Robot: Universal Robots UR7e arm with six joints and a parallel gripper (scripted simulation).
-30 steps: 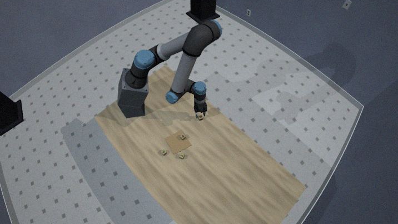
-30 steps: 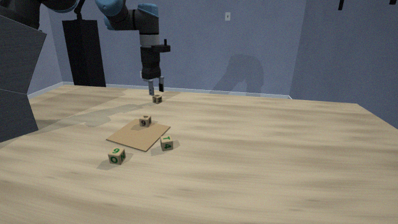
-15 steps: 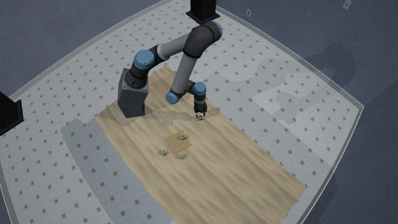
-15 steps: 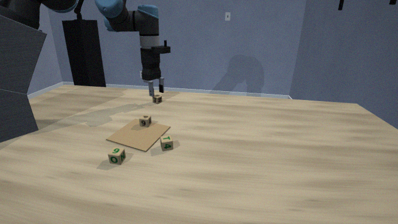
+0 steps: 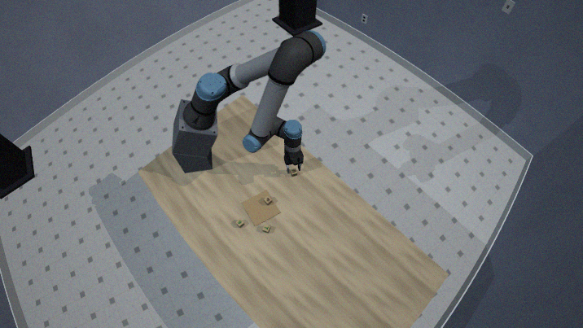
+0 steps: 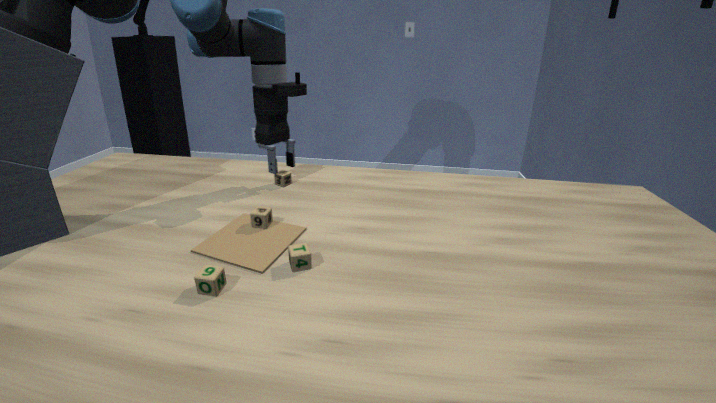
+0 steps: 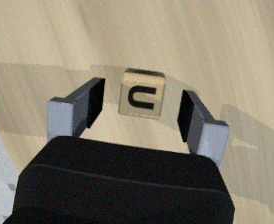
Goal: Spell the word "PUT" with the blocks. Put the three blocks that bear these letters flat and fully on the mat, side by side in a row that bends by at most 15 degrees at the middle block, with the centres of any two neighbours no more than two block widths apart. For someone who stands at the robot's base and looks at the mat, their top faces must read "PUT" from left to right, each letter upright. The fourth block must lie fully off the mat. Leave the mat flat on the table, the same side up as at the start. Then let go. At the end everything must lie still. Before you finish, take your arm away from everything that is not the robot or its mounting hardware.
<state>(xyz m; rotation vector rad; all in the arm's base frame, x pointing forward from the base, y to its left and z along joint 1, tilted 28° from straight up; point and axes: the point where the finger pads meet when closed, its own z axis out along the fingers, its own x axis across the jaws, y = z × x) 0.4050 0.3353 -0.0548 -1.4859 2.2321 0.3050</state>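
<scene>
My gripper is now 4 cm above the U block. Also, from my hand: tan mat (24 cm to the right, 6 cm ahead, 5 cm below); P block (19 cm to the right, 5 cm ahead, 4 cm below); T block (28 cm to the right, 16 cm ahead, 4 cm below).
</scene>
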